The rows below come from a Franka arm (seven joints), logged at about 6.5 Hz.
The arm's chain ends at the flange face. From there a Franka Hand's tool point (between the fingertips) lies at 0.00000 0.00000 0.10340 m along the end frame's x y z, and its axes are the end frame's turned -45 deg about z.
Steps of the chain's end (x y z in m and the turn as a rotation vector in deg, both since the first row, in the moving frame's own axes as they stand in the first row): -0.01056, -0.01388, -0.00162, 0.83, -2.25, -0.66; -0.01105, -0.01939, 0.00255, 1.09, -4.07, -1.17; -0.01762, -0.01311, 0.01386, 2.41, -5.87, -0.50; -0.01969, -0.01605, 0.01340, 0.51, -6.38, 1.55; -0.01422, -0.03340, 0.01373, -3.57, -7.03, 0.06
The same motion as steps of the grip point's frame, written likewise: 0.00051, -0.02120, -0.00171, 2.18, -1.00, -0.66; 0.00203, -0.02806, 0.00227, 3.65, -2.11, -1.17; -0.00764, -0.03225, 0.01323, 5.85, -2.45, -0.50; -0.00993, -0.03415, 0.01276, 4.87, -4.15, 1.55; 0.00008, -0.03808, 0.01275, 2.45, -7.50, 0.06
